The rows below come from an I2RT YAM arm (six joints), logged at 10 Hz.
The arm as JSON. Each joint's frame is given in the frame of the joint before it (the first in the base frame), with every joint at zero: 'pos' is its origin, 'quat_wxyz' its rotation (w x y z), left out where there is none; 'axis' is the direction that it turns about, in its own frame. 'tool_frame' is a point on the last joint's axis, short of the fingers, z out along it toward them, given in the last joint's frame.
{
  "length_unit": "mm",
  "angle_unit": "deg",
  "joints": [
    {
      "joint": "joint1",
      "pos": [
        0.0,
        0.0,
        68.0
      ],
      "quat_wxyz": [
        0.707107,
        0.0,
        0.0,
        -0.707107
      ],
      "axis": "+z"
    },
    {
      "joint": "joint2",
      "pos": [
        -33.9,
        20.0,
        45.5
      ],
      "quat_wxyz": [
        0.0,
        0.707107,
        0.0,
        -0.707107
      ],
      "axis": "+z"
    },
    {
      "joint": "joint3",
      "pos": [
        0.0,
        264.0,
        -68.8
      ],
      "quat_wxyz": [
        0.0,
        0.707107,
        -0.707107,
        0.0
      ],
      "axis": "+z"
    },
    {
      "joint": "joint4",
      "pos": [
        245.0,
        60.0,
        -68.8
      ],
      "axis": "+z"
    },
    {
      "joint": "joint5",
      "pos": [
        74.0,
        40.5,
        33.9
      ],
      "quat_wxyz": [
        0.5,
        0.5,
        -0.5,
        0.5
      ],
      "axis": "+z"
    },
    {
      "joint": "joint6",
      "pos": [
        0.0,
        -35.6,
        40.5
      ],
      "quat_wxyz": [
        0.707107,
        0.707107,
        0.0,
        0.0
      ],
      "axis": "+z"
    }
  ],
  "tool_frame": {
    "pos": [
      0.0,
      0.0,
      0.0
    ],
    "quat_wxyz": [
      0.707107,
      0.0,
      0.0,
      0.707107
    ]
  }
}
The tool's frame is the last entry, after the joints.
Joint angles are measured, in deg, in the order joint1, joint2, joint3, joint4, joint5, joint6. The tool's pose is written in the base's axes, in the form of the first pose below.
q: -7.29, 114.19, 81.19, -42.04, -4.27, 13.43
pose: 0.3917, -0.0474, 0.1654, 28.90, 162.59, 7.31
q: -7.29, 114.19, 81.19, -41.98, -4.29, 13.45
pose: 0.3919, -0.0474, 0.1654, 28.91, 162.53, 7.34
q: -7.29, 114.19, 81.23, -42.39, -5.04, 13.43
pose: 0.3913, -0.0469, 0.1655, 28.83, 162.91, 8.41
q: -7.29, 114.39, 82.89, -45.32, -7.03, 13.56
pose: 0.3916, -0.0457, 0.1706, 29.03, 164.32, 11.29
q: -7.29, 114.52, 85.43, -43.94, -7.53, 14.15
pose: 0.4020, -0.0467, 0.1825, 28.76, 160.54, 12.17
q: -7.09, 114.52, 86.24, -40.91, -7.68, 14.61
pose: 0.4100, -0.0462, 0.1883, 28.05, 156.80, 12.59
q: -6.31, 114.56, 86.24, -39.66, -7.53, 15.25
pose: 0.4128, -0.0410, 0.1889, 27.59, 155.74, 12.77
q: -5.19, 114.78, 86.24, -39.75, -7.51, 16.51
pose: 0.4137, -0.0329, 0.1873, 27.90, 156.15, 13.36
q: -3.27, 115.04, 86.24, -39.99, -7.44, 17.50
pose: 0.4145, -0.0191, 0.1853, 26.81, 157.04, 13.97
